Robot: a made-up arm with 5 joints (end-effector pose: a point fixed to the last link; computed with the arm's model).
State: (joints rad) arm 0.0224 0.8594 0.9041 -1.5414 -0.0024
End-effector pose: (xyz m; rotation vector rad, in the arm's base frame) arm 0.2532 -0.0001 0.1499 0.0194 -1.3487 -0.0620
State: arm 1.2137 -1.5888 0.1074 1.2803 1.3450
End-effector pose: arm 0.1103 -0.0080 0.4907 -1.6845 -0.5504 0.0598
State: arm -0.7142 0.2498 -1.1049 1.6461 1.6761
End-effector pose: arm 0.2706 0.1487 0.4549 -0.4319 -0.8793 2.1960
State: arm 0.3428 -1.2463 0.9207 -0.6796 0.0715
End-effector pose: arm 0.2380 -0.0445 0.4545 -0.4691 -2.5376 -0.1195
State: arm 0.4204 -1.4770 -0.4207 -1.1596 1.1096
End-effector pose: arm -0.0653 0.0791 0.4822 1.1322 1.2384 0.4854
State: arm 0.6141 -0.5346 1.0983 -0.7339 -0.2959
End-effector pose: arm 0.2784 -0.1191 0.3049 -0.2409 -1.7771 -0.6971
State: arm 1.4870 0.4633 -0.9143 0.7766 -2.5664
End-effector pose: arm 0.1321 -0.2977 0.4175 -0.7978 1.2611 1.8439
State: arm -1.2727 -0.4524 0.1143 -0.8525 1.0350
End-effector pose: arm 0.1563 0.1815 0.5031 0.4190 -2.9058 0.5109
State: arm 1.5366 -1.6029 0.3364 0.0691 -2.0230
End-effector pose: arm 0.1072 -0.0043 0.5320 -0.7945 2.8984 0.5525
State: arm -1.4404 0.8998 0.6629 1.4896 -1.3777
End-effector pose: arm 0.1078 0.0542 0.1534 -1.4676 0.2029 0.0113
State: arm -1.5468 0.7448 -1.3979 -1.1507 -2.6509
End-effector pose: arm 0.1060 0.2195 0.5115 -2.5031 -1.5430 -0.1875
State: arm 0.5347 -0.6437 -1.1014 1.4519 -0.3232
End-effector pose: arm 0.1216 -0.0068 0.5580 -0.1554 -1.9052 -0.6218
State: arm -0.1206 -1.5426 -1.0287 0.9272 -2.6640
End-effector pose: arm -0.1073 -0.0224 0.4649 -3.0828 0.4790 -0.1100
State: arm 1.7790 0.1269 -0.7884 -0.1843 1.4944
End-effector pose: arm 0.0588 -0.2292 0.5334 -2.4201 0.1006 -0.1524
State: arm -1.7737 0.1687 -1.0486 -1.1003 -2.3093
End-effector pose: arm 0.0725 0.1370 0.5684 -2.4154 -1.3041 -0.1641
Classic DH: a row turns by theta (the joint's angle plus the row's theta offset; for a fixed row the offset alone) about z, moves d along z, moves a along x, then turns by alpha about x. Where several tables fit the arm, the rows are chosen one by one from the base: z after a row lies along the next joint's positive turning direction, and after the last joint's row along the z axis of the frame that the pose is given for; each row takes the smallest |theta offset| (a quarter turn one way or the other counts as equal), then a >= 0, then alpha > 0; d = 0 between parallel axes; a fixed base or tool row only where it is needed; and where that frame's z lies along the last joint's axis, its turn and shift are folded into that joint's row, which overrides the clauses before.
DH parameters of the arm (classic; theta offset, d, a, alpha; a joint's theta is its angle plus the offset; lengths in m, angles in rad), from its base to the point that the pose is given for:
base (fixed): 0 0 0.1039 3.1416
joint 1: 0 -0.2886 0.0273 1.5708
joint 2: -1.3271 0 0.0933 0
joint 3: 1.2885 0 0.1682 0
joint 4: -1.5321 0.0032 0 1.5708
joint 5: -0.0487 -0.0661 0 0

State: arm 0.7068 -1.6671 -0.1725 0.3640 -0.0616
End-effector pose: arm 0.0226 0.0736 0.5284 -0.8973 -2.9188 -0.0579
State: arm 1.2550 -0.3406 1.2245 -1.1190 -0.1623
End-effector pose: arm 0.1672 -0.1836 0.2710 -0.9635 -1.6750 -1.0199
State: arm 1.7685 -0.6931 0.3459 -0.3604 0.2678
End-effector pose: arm 0.0692 -0.1897 0.4789 -2.0217 -1.3159 -0.7772
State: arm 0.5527 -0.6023 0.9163 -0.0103 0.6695
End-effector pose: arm 0.2924 -0.1125 0.3105 -0.7016 -1.0553 0.0587
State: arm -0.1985 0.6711 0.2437 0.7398 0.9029
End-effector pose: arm 0.3026 0.0432 0.1504 0.0283 0.0832 1.0521
